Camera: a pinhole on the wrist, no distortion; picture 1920 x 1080 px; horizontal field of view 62.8 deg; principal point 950.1 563.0 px. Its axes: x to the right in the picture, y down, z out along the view. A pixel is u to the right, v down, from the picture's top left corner.
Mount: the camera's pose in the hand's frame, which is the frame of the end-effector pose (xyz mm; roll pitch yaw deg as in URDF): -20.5 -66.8 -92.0 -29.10 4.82 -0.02
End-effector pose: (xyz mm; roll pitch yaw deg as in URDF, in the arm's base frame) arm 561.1 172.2 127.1 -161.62 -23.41 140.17
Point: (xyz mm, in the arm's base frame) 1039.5 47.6 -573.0
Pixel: outside the picture
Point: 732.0 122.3 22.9
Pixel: outside the picture
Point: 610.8 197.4 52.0
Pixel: 592.7 1039.0
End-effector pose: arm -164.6 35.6 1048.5 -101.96 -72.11 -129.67
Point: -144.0 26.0 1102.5
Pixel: 1747.2 298.9
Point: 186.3 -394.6 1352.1
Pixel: outside the picture
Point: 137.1 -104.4 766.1
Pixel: outside the picture
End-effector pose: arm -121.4 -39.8 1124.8 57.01 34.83 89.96
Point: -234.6 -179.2 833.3
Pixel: behind the camera
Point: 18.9 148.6 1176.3
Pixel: 1542.3 340.1
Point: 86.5 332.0 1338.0
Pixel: 1403.4 574.2
